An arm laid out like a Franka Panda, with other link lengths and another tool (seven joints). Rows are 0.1 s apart.
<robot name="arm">
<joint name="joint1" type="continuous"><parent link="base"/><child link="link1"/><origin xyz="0 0 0.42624"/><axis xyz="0 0 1"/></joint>
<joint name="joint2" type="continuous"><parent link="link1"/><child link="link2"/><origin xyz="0 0 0"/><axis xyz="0 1 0"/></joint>
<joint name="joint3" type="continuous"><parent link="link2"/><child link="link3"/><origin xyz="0 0 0.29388"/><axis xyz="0 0 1"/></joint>
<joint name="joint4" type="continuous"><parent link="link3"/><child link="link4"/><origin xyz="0.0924 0 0"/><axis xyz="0 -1 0"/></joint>
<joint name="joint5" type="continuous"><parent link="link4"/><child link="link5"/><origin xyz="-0.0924 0 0.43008"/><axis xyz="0 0 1"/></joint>
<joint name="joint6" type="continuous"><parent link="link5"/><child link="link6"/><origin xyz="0 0 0"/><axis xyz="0 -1 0"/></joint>
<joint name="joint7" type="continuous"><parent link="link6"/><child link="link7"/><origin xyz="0.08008 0 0"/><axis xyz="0 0 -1"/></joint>
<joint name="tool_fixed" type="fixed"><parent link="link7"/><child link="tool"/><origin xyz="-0.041 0.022 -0.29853" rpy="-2.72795 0 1.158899"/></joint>
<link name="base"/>
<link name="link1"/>
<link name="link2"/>
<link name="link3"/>
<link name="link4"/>
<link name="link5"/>
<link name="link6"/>
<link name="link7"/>
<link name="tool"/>
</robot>
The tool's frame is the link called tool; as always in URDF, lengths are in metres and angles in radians. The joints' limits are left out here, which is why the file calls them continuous.
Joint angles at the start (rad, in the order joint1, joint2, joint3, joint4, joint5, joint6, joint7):
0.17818, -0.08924, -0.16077, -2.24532, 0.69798, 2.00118, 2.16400
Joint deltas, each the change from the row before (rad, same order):
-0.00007, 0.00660, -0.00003, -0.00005, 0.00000, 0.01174, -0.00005
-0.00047, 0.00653, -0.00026, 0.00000, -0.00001, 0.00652, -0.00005
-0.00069, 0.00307, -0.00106, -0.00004, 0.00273, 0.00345, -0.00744
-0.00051, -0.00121, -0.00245, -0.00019, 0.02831, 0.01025, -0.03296
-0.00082, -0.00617, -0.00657, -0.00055, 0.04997, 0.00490, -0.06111
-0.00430, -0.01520, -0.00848, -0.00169, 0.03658, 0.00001, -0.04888
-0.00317, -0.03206, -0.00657, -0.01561, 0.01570, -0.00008, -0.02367
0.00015, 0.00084, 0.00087, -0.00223, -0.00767, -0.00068, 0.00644
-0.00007, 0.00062, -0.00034, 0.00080, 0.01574, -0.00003, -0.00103
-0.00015, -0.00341, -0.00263, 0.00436, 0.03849, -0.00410, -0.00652
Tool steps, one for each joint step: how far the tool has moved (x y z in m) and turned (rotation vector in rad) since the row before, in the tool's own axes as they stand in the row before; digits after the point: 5 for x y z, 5 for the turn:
0.00423, -0.00096, 0.00228, 0.00461, 0.00722, 0.00116
0.00366, 0.00036, 0.00212, 0.00064, 0.00490, 0.00262
0.00165, -0.00053, 0.00068, 0.00274, -0.00138, -0.00268
-0.00369, -0.00734, -0.00057, 0.02522, -0.02151, -0.01097
-0.00878, -0.01146, -0.00307, 0.03945, -0.04424, -0.02024
-0.00710, -0.01261, -0.00795, 0.03931, -0.03384, -0.01922
-0.00758, -0.00723, -0.01057, 0.02846, -0.01831, -0.01371
0.00161, 0.00326, 0.00065, -0.00801, 0.00534, 0.00228
-0.00215, -0.00270, 0.00051, 0.00977, -0.00688, 0.00983
-0.00785, -0.00948, -0.00128, 0.02759, -0.02168, 0.01774

